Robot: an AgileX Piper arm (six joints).
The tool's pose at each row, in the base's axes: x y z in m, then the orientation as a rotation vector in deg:
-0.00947 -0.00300 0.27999 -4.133 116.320 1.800
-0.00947 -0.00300 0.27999 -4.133 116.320 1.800
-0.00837 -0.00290 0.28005 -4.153 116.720 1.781
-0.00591 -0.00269 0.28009 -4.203 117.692 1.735
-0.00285 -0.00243 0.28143 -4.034 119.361 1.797
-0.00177 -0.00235 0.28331 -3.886 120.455 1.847
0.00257 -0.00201 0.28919 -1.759 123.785 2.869
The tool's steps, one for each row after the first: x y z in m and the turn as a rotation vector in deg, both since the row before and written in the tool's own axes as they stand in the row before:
0.00000 0.00000 0.00000 0.000 0.000 0.000
-0.00054 0.00003 0.00096 0.001 0.401 -0.009
-0.00115 0.00005 0.00219 0.002 0.973 -0.023
-0.00262 0.00005 0.00209 0.012 1.661 0.203
-0.00217 0.00000 0.00002 0.016 1.088 0.162
-0.00728 0.00004 0.00076 0.110 3.264 2.027

